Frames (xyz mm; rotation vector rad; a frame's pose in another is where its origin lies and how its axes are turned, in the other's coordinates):
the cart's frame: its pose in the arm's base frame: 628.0 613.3 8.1 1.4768 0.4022 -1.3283
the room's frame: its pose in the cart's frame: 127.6 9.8 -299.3 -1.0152 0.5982 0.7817
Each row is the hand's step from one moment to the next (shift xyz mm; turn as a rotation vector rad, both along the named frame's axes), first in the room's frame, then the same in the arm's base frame.
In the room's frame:
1: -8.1 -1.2 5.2 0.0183 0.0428 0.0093
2: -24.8 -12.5 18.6 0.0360 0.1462 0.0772
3: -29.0 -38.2 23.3 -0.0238 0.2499 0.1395
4: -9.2 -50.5 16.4 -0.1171 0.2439 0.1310
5: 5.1 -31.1 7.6 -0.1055 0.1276 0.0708
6: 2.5 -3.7 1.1 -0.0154 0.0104 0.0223
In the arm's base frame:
1: -4.0 -6.9 5.5 0.0303 0.0251 0.0266
2: -13.1 -28.6 11.2 0.1064 0.0449 0.1236
3: -20.2 -49.2 -3.8 0.1171 0.0459 0.2582
4: -11.0 -45.9 -26.0 0.0359 0.0206 0.2977
5: 0.6 -23.2 -22.6 -0.0157 -0.0041 0.1793
6: 1.7 -2.3 -3.6 0.0021 -0.0144 0.0251

